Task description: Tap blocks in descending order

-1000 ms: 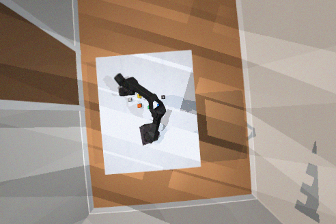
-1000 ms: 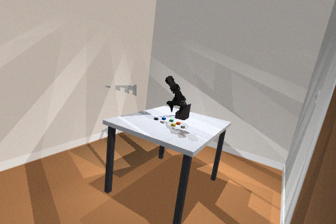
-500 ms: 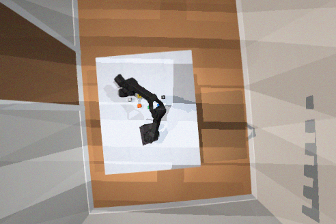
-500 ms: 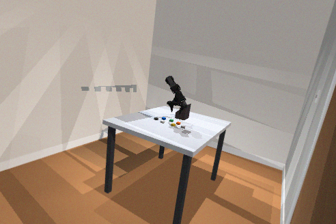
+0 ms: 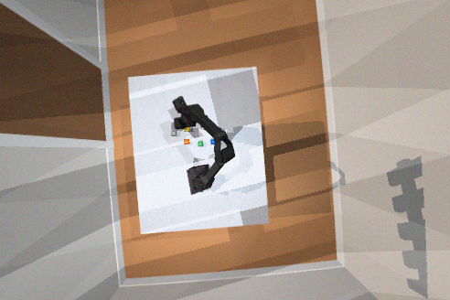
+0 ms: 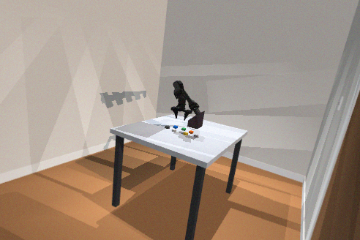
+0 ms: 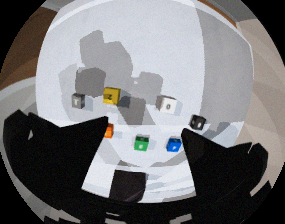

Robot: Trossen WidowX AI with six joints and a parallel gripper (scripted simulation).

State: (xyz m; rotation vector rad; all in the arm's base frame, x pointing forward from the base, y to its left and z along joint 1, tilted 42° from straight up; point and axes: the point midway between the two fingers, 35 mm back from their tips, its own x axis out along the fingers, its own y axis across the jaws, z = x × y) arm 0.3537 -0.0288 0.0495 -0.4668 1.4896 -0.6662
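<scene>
Now: the grey block 1 cm behind my gripper tip, 17 cm to the left of it and 11 cm below it. From my gripper tip the other things lie so: small pale block: 1 cm behind, 5 cm to the right, 11 cm below; yellow block: 1 cm ahead, 7 cm to the left, 11 cm below; green block: 11 cm behind, 11 cm below.
</scene>
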